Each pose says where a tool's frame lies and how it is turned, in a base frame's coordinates. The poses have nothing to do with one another.
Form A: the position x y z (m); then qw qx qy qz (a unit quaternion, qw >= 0).
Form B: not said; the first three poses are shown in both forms.
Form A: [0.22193 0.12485 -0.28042 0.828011 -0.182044 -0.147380 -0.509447]
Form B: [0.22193 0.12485 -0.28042 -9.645 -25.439 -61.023]
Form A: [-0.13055 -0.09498 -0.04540 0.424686 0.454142 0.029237 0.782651]
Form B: [-0.13055 -0.09498 -0.04540 36.375 -43.317 108.163]
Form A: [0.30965 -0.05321 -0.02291 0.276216 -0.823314 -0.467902 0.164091]
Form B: [0.30965 -0.05321 -0.02291 -142.524 0.671 59.448]
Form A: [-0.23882 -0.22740 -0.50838 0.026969 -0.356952 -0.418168 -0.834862]
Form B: [-0.23882 -0.22740 -0.50838 59.783 -38.211 161.178]
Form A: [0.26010 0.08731 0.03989 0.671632 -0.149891 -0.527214 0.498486]
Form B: [0.26010 0.08731 0.03989 -61.230 -33.969 93.656]
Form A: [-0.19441 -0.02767 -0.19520 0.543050 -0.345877 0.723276 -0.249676]
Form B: [-0.19441 -0.02767 -0.19520 -111.181 37.795 -102.493]
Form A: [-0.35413 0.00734 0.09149 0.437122 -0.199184 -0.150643 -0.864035]
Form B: [-0.35413 0.00734 0.09149 5.624 -28.418 -127.755]
